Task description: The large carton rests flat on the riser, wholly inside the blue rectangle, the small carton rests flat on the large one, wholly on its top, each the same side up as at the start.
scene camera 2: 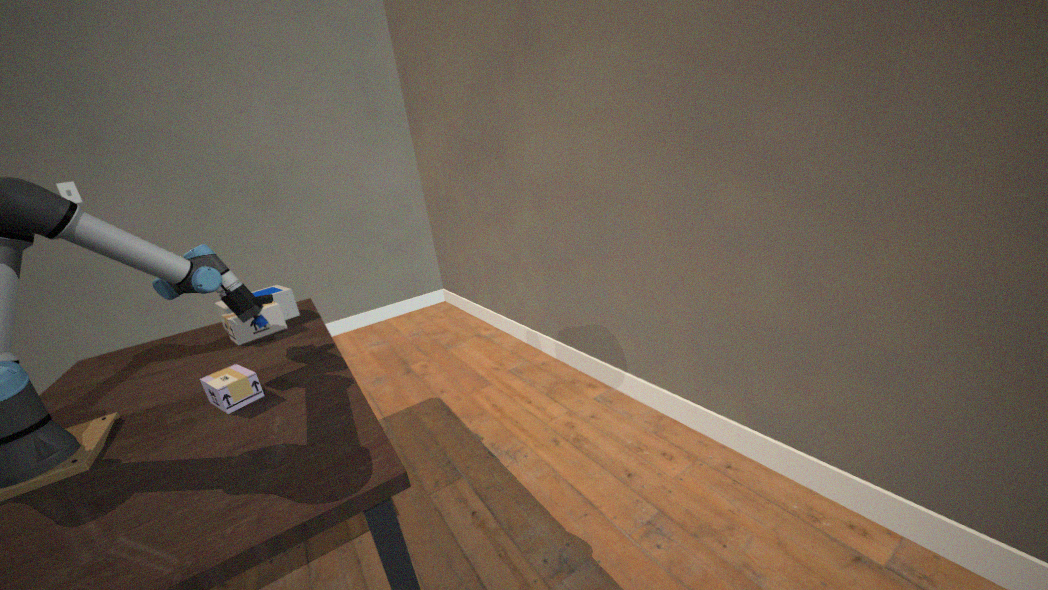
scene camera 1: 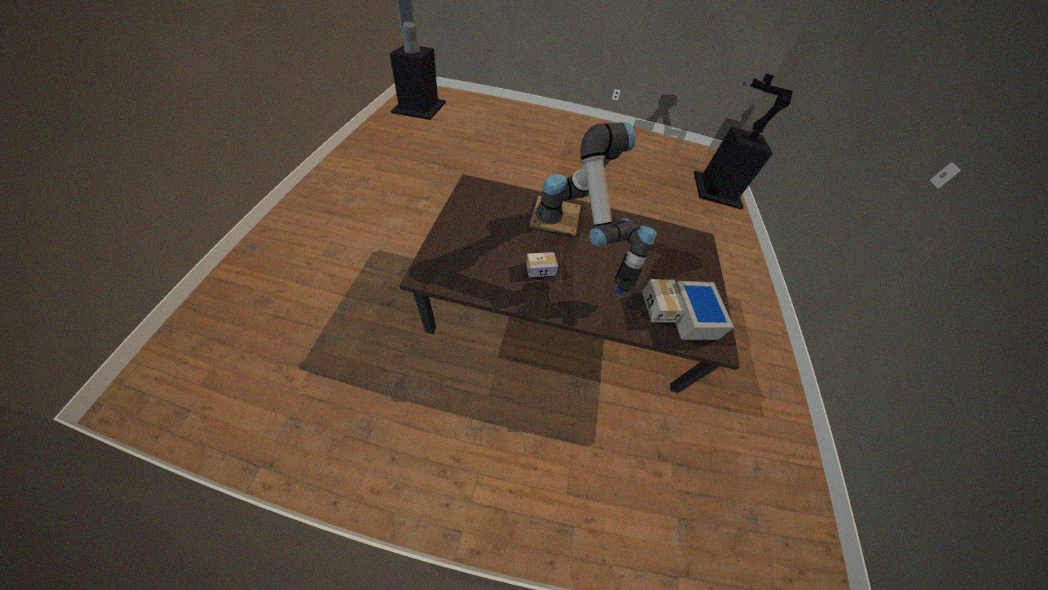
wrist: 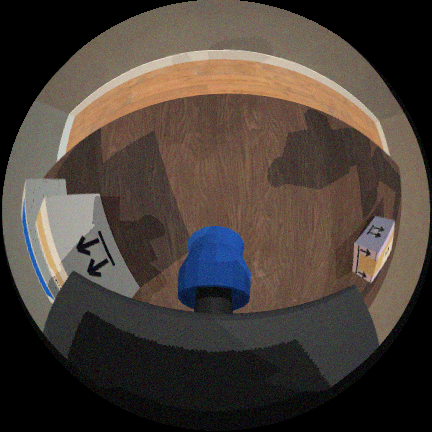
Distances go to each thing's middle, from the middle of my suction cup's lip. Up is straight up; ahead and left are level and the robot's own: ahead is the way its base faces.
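Scene:
Small carton (scene camera 2: 229, 389): 37 cm to the right of my suction cup, 9 cm behind it, 6 cm below it. Riser (scene camera 1: 706, 318): 40 cm to the left of the suction cup, 3 cm below and 2 cm behind. The large carton (scene camera 1: 663, 301) is 23 cm to the left of my suction cup, 4 cm behind it and 4 cm below it; going by their middles, it is the nearest to the suction cup of the things named here.

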